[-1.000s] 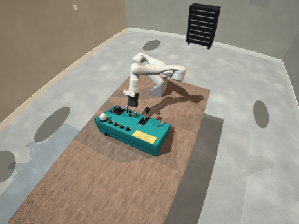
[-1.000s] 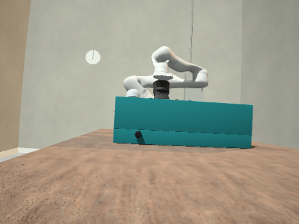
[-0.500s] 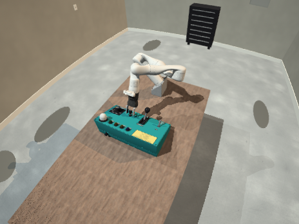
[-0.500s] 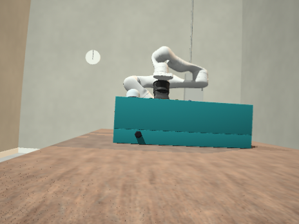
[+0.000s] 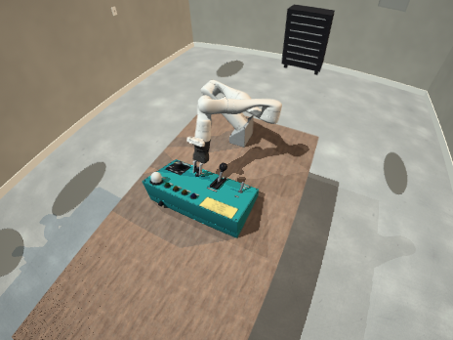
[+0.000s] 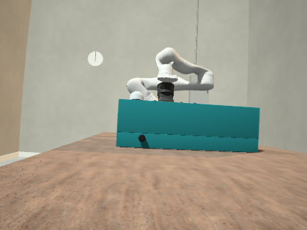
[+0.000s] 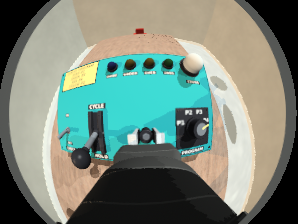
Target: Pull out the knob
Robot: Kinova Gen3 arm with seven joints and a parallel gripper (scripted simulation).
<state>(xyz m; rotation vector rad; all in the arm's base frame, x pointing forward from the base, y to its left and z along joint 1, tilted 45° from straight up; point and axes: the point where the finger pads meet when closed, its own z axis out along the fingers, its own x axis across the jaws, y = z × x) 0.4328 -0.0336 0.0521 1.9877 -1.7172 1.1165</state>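
Right now the mode knob is 1 cm below my hand. Also, from my hand: teal console (5 cm to the left, 4 cm ahead, 3 cm below); then black-ball lever (12 cm to the left, 2 cm behind); then black rotary selector (13 cm to the right, 1 cm below, 1 cm ahead).
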